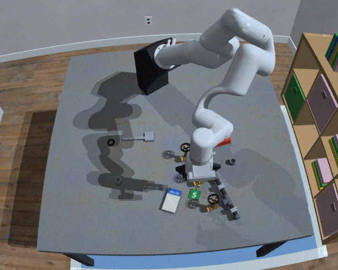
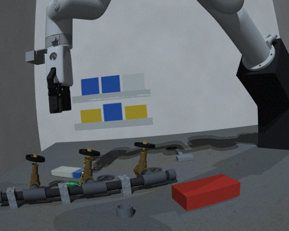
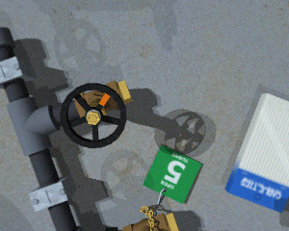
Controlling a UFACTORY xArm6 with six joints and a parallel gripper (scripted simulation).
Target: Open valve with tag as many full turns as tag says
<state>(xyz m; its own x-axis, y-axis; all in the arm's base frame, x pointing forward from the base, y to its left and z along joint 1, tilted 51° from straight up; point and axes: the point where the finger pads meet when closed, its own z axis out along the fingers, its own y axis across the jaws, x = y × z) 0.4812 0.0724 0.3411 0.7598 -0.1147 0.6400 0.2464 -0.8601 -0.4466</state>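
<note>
My hand is 10 mm past the green tag and 200 mm above it. From my hand the other things lie so: notepad 60 mm ahead, 90 mm to the right, 190 mm below; grey nut 20 mm ahead, 360 mm to the right, 190 mm below; red block 340 mm behind, 50 mm to the left, 180 mm below.
</note>
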